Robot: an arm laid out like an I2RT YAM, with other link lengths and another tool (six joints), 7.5 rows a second.
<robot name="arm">
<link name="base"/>
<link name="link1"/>
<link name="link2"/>
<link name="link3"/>
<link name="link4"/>
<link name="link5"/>
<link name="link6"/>
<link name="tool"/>
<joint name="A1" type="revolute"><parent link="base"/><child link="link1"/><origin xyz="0 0 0.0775"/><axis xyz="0 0 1"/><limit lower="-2.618" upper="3.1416"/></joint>
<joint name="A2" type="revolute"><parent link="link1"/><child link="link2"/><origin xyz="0.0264 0.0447 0.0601"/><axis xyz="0 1 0"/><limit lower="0" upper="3.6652"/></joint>
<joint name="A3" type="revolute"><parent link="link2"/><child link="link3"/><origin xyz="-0.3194 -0.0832 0"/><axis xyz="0 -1 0"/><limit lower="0" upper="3.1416"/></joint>
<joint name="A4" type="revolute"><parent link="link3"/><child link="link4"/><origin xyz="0.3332 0.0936 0.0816"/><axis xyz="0 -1 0"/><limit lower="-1.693" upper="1.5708"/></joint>
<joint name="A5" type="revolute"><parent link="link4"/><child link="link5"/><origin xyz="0.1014 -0.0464 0.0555"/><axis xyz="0 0 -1"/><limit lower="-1.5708" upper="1.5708"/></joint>
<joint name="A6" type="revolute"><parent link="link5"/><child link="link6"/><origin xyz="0.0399 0 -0.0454"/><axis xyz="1 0 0"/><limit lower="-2.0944" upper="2.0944"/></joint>
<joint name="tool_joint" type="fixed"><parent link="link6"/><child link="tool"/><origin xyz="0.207 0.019 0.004" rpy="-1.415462 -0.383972 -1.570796"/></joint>
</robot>
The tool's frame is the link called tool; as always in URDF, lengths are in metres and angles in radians.
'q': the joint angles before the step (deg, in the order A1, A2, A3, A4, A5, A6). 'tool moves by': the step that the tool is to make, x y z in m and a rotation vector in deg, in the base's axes. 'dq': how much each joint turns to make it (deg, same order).
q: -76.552 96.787 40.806 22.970 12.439 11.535
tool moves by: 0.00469 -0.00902 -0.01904 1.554 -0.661 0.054
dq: -0.001 3.901 2.116 0.254 -0.604 0.823
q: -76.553 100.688 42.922 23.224 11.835 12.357
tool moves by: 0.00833 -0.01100 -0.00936 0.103 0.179 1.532
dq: 0.048 3.173 1.942 1.281 -1.138 -0.984
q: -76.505 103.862 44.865 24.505 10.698 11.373
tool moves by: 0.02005 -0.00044 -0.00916 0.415 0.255 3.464
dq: 0.943 1.847 0.743 0.905 -1.992 -1.575
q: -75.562 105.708 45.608 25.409 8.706 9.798
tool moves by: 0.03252 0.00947 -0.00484 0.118 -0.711 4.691
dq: 1.988 0.565 -0.506 1.268 -2.632 -0.952
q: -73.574 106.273 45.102 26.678 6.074 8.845
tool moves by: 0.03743 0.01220 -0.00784 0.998 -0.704 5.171
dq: 2.403 0.948 0.310 -0.036 -2.828 -0.785
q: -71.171 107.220 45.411 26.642 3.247 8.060
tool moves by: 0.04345 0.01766 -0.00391 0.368 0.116 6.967
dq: 2.850 0.530 0.242 -0.033 -3.370 -2.366
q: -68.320 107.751 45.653 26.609 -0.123 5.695
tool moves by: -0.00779 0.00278 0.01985 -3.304 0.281 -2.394
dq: 0.796 -2.901 -2.836 2.876 3.484 0.539
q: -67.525 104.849 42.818 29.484 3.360 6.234
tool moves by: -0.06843 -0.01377 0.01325 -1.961 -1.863 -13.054
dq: -3.048 -2.512 -2.977 2.173 7.977 6.186
